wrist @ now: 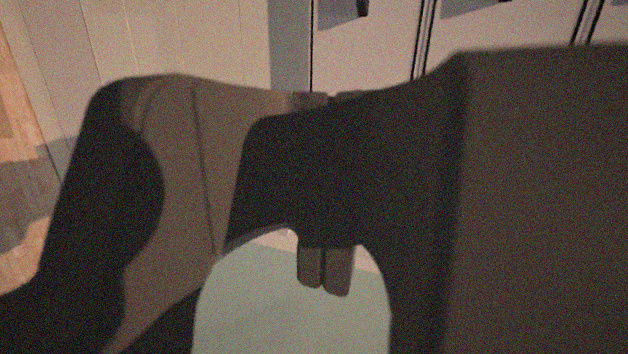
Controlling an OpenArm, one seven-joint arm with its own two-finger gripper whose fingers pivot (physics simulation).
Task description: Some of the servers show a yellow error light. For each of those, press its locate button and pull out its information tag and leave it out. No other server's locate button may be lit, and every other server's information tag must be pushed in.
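My gripper (335,193) is shut, its two narrow fingertips side by side with nothing seen between them. They show through the rounded opening in the dark gripper body, in front of a pale green surface. Pale upright fronts, seemingly of servers, stand in a row at the top: one (365,57) at the upper middle, one (495,32) to its right, and part of another at the right edge. Blue-grey patches with dark pieces show at their upper parts. No yellow light, locate button or information tag can be made out. The gripper body hides the lower parts of the fronts.
A blue-grey upright strip (289,45) borders the row on its left. Pale upright panels (210,40) stand left of that. A wood-coloured surface (17,120), partly in shadow, shows at the far left. The pale green surface (280,310) shows through the opening in the gripper body.
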